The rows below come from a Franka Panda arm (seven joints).
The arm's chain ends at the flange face. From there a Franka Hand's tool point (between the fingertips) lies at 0.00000 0.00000 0.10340 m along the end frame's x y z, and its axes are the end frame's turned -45 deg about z.
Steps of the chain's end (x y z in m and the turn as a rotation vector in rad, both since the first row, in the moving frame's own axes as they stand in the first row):
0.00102 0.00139 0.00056 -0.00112 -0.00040 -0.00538
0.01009 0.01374 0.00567 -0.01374 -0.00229 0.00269
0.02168 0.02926 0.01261 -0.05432 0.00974 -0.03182
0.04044 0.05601 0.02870 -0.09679 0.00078 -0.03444
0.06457 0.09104 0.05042 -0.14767 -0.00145 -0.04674
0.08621 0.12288 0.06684 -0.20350 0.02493 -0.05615
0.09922 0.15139 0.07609 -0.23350 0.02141 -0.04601
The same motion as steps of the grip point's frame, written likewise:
-0.00037 0.00176 0.00056 -0.00051 -0.00107 -0.00538
-0.00375 0.01769 0.00566 -0.00810 -0.01133 0.00269
-0.00854 0.04075 0.01245 -0.04530 -0.03152 -0.03182
-0.01789 0.07544 0.02822 -0.06899 -0.06789 -0.03444
-0.02933 0.12094 0.04929 -0.10339 -0.10544 -0.04674
-0.03842 0.16479 0.06468 -0.16152 -0.12627 -0.05615
-0.05182 0.19602 0.07326 -0.18025 -0.14997 -0.04601

